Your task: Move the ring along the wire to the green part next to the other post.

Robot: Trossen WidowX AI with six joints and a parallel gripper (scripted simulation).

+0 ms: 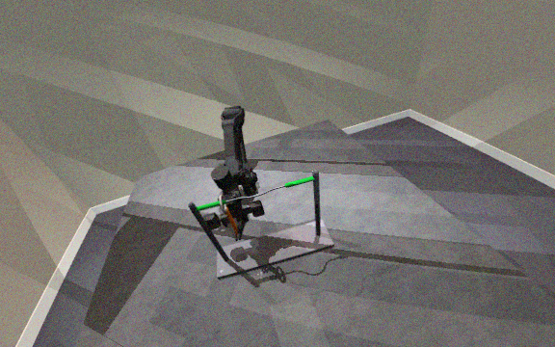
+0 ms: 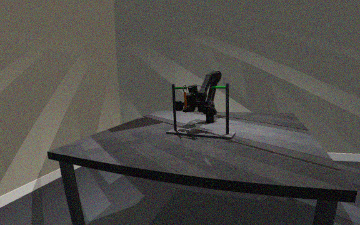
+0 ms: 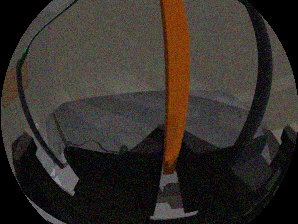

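My gripper tip is 3 cm past the ring with orange handle and 9 cm below it.
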